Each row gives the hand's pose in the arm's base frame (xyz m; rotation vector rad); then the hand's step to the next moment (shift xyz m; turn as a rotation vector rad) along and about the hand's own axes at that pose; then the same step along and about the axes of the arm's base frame.
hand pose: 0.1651 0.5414 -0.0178 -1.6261 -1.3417 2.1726
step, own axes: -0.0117 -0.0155 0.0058 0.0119 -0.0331 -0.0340
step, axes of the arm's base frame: -0.0059 -0.0005 0.0194 0.0099 0.0460 0.0133
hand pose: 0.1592 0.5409 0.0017 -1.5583 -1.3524 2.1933
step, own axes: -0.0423 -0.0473 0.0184 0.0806 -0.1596 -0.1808
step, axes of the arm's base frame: -0.0129 -0.0064 0.0645 0.0506 0.2447 0.0472
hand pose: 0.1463 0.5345 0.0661 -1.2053 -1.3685 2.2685
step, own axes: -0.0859 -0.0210 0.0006 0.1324 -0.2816 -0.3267
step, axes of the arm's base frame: 0.0498 -0.0374 0.0628 0.1012 0.4311 0.0867
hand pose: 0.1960 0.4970 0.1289 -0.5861 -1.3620 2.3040
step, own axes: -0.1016 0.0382 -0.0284 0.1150 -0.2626 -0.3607
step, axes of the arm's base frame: 0.0952 -0.0508 -0.0309 0.1317 0.4378 0.0576
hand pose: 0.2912 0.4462 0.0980 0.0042 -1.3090 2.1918
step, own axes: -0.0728 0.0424 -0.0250 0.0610 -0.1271 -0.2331
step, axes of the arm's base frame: 0.0473 -0.0293 -0.0680 0.0758 0.2617 -0.0010
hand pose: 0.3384 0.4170 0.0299 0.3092 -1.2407 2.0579
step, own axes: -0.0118 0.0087 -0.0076 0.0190 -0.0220 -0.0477
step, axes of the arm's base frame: 0.0038 -0.0014 -0.0160 0.0081 0.0553 0.0005
